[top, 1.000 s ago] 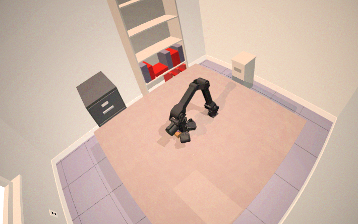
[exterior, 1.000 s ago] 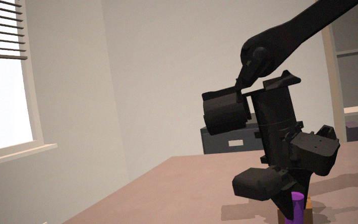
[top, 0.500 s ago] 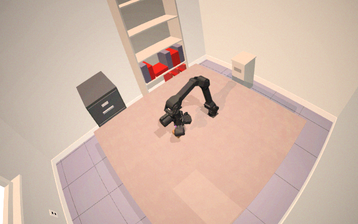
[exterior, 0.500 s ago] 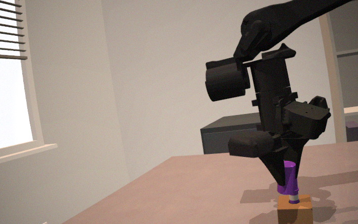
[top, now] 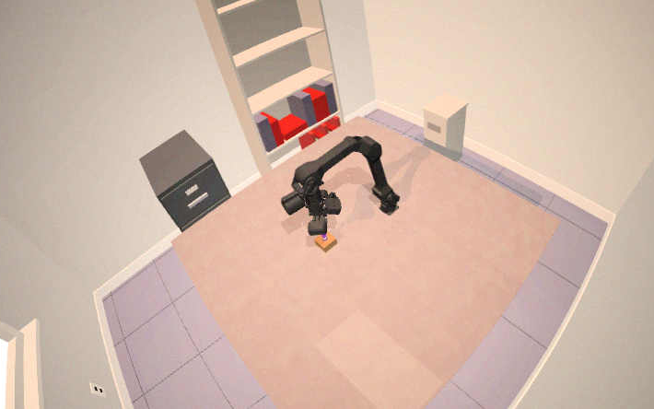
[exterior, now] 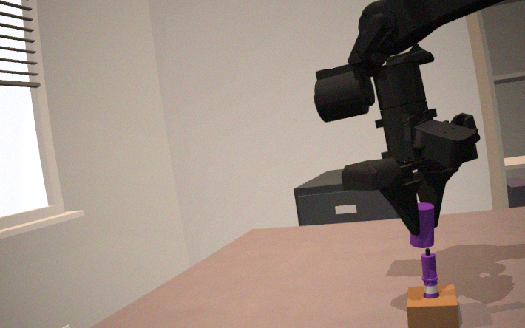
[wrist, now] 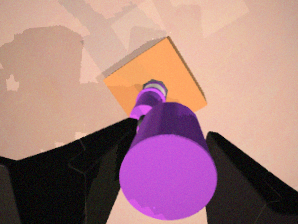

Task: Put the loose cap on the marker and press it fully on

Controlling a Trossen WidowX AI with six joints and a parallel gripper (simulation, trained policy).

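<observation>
My gripper tip is 110 mm above the orange holder block and 20 mm to the left of it. Round my gripper tip: purple cap (10 mm above).
</observation>
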